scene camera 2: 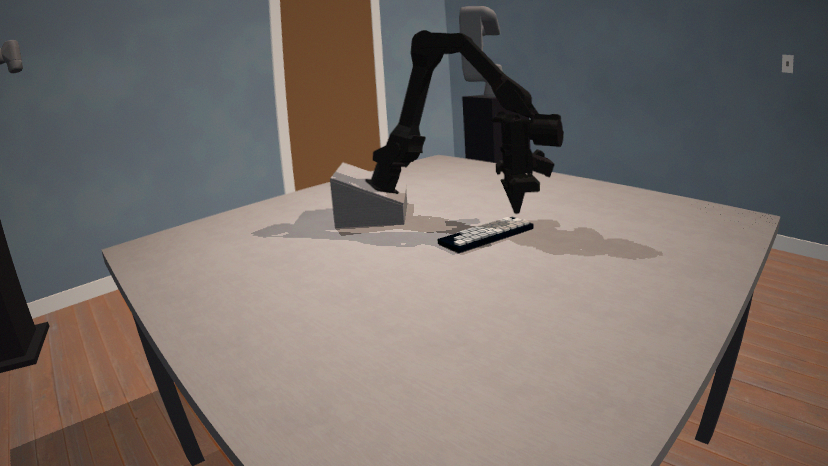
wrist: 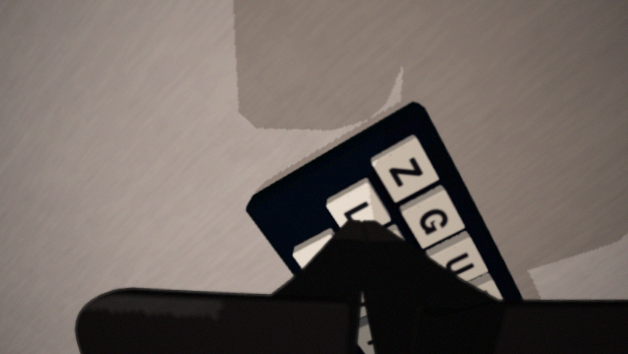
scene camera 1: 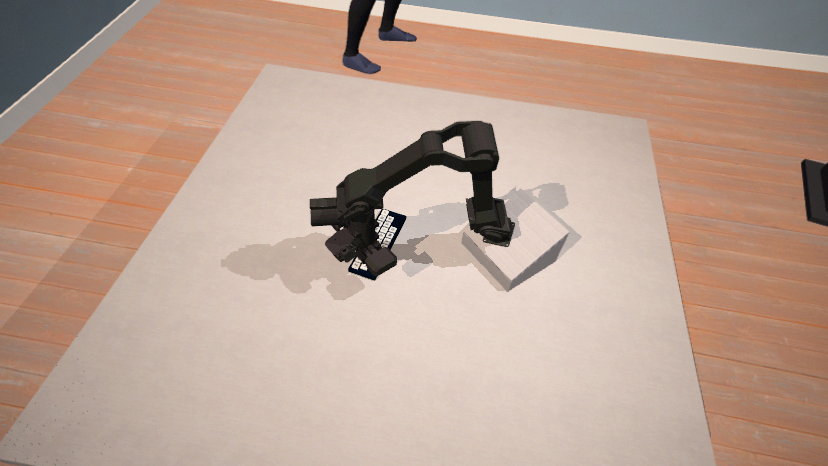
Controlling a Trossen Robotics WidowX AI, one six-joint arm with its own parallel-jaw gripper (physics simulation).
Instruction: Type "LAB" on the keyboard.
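My gripper [scene camera 2: 516, 213] is visible, and you'd also find it in the wrist view [wrist: 360, 234] and in scene camera 1 [scene camera 1: 364, 262]. There's a dark keyboard [scene camera 2: 503, 228] as well, and I can see it in the wrist view [wrist: 403, 156] too.
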